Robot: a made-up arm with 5 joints. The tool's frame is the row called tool.
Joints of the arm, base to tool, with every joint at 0 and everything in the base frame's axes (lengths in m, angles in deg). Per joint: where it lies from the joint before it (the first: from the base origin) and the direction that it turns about. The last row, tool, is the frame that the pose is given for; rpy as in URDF.
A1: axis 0 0 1 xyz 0.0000 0.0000 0.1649
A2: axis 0 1 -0.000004 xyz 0.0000 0.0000 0.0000
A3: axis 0 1 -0.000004 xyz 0.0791 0.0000 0.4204
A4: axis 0 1 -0.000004 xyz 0.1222 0.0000 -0.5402
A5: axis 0 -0.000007 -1 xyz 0.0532 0.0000 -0.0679
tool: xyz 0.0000 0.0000 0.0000 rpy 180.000 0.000 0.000
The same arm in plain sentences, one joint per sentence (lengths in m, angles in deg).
The arm has five revolute joints in a row. What follows holds with every joint at zero, and every direction is one of the base frame's. The first joint lies 0.1649 m along +z from the base frame's origin and rotates about +z. The second joint lies at the same point as the first joint and rotates about +y. The third joint lies 0.0791 m along +x and 0.4204 m along +z from the second joint and rotates about +y. The fourth joint lies 0.1222 m along +x and 0.5402 m along -z from the third joint and rotates about +y. The fifth joint lies 0.0532 m along +x and 0.0679 m along -z from the fourth joint and rotates about -z. The tool frame, which is the frame that the pose is given for, lies at the same point as the fifth joint; its axes are the base frame's turned by roll 180, pitch 0 and yaw 0 deg (as in URDF: about the fixed x, then y, then z).
